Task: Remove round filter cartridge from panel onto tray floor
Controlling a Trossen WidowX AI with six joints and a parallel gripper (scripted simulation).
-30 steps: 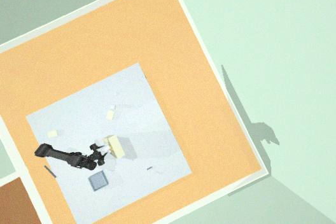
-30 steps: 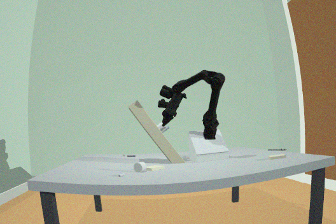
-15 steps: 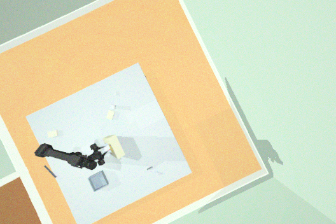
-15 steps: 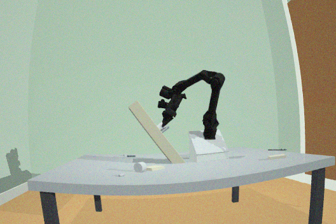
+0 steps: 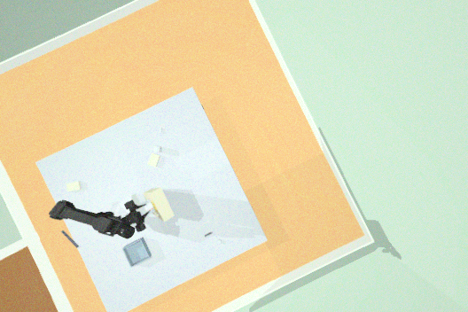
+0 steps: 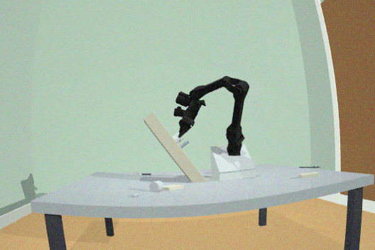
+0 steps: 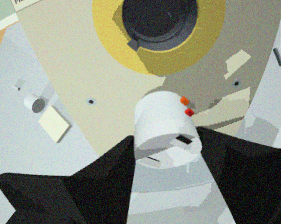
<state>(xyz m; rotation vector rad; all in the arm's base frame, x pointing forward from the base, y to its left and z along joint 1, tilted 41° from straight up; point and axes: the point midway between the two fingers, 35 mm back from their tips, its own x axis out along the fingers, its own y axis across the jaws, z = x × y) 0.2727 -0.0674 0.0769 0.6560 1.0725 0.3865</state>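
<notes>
My gripper tip is now 40 mm short of the beige service panel, 10 mm to the left of it and 40 mm above it. From my gripper tip the other things lie so: round white filter cartridge right at my gripper tip; then grey square tray 350 mm behind, 280 mm to the right, 220 mm below.
</notes>
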